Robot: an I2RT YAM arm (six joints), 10 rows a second.
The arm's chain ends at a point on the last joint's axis. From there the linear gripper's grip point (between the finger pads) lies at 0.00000 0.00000 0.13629 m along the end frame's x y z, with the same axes.
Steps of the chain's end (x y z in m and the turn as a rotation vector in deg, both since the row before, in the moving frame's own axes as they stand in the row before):
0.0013, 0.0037, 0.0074, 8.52, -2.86, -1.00
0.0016, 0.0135, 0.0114, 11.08, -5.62, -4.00
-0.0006, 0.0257, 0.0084, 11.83, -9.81, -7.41
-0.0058, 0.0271, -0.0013, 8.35, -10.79, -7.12
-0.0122, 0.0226, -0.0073, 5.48, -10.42, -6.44
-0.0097, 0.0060, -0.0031, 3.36, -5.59, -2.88
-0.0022, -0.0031, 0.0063, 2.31, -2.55, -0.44
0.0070, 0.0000, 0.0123, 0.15, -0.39, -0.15
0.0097, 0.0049, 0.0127, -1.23, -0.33, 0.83
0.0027, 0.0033, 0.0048, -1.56, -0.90, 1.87
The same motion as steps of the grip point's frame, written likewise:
-0.0057, -0.0164, 0.0057, 8.52, -2.86, -1.00
-0.0126, -0.0122, 0.0082, 11.08, -5.62, -4.00
-0.0254, -0.0005, 0.0035, 11.83, -9.81, -7.41
-0.0324, 0.0091, -0.0051, 8.35, -10.79, -7.12
-0.0375, 0.0111, -0.0102, 5.48, -10.42, -6.44
-0.0232, -0.0016, -0.0040, 3.36, -5.59, -2.88
-0.0083, -0.0086, 0.0061, 2.31, -2.55, -0.44
0.0061, -0.0004, 0.0123, 0.15, -0.39, -0.15
0.0089, 0.0078, 0.0127, -1.23, -0.33, 0.83
0.0005, 0.0070, 0.0047, -1.56, -0.90, 1.87

